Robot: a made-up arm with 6 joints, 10 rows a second.
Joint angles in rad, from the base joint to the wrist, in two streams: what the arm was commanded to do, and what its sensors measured. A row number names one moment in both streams.
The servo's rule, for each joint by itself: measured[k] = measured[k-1] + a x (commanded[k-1-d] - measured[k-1]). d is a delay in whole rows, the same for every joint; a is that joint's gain. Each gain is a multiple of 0.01, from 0.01 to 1. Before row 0 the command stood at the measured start. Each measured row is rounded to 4 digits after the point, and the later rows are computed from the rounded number. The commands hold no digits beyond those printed.
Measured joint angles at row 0:
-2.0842 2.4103 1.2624 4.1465 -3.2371 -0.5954
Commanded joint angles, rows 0 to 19:
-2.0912 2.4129 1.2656 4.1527 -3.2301 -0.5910
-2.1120 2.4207 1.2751 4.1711 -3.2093 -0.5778
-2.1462 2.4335 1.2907 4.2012 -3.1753 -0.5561
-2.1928 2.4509 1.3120 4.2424 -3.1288 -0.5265
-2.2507 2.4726 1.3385 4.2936 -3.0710 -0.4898
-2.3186 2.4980 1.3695 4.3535 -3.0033 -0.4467
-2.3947 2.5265 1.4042 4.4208 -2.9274 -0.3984
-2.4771 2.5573 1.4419 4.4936 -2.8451 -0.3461
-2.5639 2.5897 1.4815 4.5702 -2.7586 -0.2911
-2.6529 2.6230 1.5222 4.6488 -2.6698 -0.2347
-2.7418 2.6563 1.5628 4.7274 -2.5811 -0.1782
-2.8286 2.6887 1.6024 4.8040 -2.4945 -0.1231
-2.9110 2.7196 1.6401 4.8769 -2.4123 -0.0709
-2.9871 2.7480 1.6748 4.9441 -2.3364 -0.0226
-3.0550 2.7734 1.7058 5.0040 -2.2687 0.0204
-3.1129 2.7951 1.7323 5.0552 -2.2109 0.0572
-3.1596 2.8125 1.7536 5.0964 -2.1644 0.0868
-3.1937 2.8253 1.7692 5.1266 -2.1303 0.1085
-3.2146 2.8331 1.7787 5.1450 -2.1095 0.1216
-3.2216 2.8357 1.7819 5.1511 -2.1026 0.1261
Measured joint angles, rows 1 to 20:
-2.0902 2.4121 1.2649 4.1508 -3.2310 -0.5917
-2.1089 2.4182 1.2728 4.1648 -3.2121 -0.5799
-2.1410 2.4291 1.2866 4.1899 -3.1801 -0.5597
-2.1855 2.4446 1.3062 4.2261 -3.1355 -0.5315
-2.2416 2.4645 1.3311 4.2727 -3.0794 -0.4961
-2.3078 2.4883 1.3607 4.3285 -3.0132 -0.4541
-2.3825 2.5154 1.3942 4.3922 -2.9386 -0.4068
-2.4639 2.5451 1.4309 4.4622 -2.8573 -0.3552
-2.5499 2.5768 1.4699 4.5367 -2.7714 -0.3007
-2.6385 2.6096 1.5102 4.6140 -2.6830 -0.2446
-2.7273 2.6428 1.5507 4.6922 -2.5943 -0.1882
-2.8144 2.6754 1.5905 4.7693 -2.5075 -0.1329
-2.8975 2.7068 1.6287 4.8435 -2.4247 -0.0802
-2.9746 2.7361 1.6642 4.9129 -2.3479 -0.0312
-3.0437 2.7626 1.6962 4.9758 -2.2790 0.0127
-3.1032 2.7857 1.7240 5.0306 -2.2198 0.0505
-3.1517 2.8047 1.7468 5.0760 -2.1716 0.0814
-3.1878 2.8193 1.7640 5.1109 -2.1357 0.1044
-3.2108 2.8291 1.7753 5.1344 -2.1129 0.1190
-3.2201 2.8338 1.7804 5.1459 -2.1039 0.1250
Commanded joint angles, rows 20 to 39:
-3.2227 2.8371 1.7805 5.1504 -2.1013 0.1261
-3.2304 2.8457 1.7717 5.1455 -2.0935 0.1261
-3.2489 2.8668 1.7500 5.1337 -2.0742 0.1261
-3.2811 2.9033 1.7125 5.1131 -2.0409 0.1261
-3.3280 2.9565 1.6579 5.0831 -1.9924 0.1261
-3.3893 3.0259 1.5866 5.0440 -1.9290 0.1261
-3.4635 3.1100 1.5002 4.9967 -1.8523 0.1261
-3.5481 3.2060 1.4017 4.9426 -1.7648 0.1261
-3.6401 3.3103 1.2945 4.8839 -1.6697 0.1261
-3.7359 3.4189 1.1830 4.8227 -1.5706 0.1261
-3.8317 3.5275 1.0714 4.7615 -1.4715 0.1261
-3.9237 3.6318 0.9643 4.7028 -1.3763 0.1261
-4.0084 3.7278 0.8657 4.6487 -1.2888 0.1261
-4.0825 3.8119 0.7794 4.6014 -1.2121 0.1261
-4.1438 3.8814 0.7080 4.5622 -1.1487 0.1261
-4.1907 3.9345 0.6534 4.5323 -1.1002 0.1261
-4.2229 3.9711 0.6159 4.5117 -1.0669 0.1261
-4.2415 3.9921 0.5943 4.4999 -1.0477 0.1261
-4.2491 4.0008 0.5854 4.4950 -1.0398 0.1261
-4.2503 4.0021 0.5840 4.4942 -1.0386 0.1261
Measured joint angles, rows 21 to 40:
-3.2223 2.8361 1.7805 5.1490 -2.1016 0.1259
-3.2293 2.8429 1.7737 5.1466 -2.0946 0.1261
-3.2462 2.8599 1.7555 5.1377 -2.0769 0.1261
-3.2762 2.8907 1.7224 5.1207 -2.0456 0.1261
-3.3207 2.9374 1.6727 5.0948 -1.9993 0.1261
-3.3797 3.0002 1.6064 5.0597 -1.9381 0.1261
-3.4518 3.0782 1.5246 5.0162 -1.8635 0.1261
-3.5346 3.1689 1.4300 4.9654 -1.7776 0.1261
-3.6253 3.2693 1.3257 4.9092 -1.6837 0.1261
-3.7204 3.3755 1.2158 4.8495 -1.5853 0.1261
-3.8161 3.4834 1.1046 4.7888 -1.4863 0.1261
-3.9086 3.5888 0.9966 4.7295 -1.3906 0.1261
-3.9944 3.6875 0.8958 4.6737 -1.3020 0.1261
-4.0702 3.7758 0.8062 4.6238 -1.2238 0.1261
-4.1335 3.8508 0.7306 4.5813 -1.1585 0.1261
-4.1827 3.9102 0.6712 4.5475 -1.1078 0.1261
-4.2173 3.9534 0.6286 4.5228 -1.0722 0.1261
-4.2381 3.9809 0.6022 4.5070 -1.0509 0.1261
-4.2476 3.9950 0.5893 4.4987 -1.0412 0.1261
-4.2499 4.0000 0.5852 4.4956 -1.0389 0.1261

